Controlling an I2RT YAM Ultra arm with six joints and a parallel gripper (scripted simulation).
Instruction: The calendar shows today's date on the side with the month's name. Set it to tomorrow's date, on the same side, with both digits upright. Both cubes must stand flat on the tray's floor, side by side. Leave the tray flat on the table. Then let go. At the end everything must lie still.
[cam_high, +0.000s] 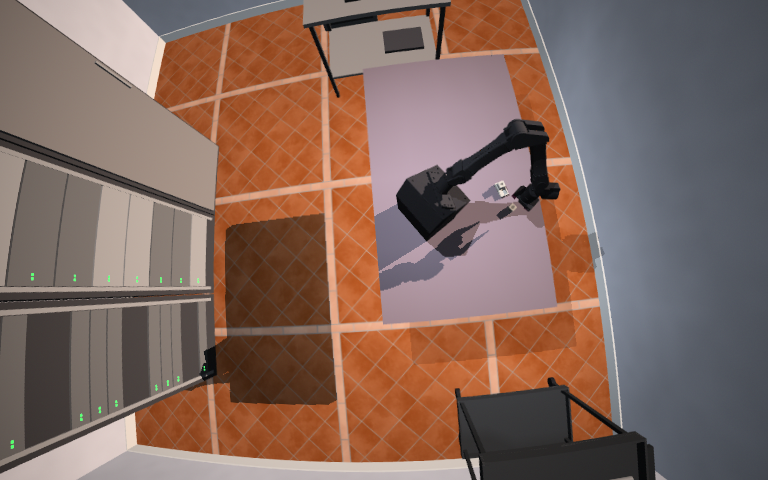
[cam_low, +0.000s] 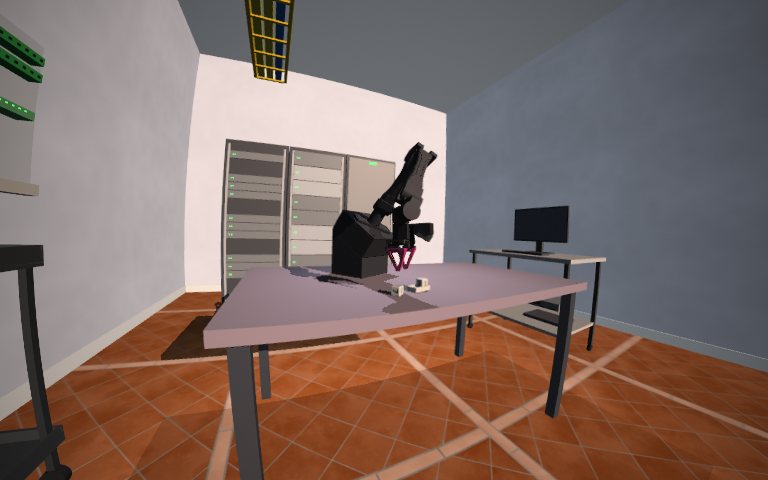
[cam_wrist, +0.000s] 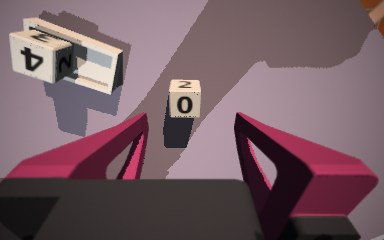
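My hand is 2 cm past the cream digit cube, 1 cm to the left of it and 8 cm above it. Round my hand: cream tray 5 cm behind, 10 cm to the left, 9 cm below.
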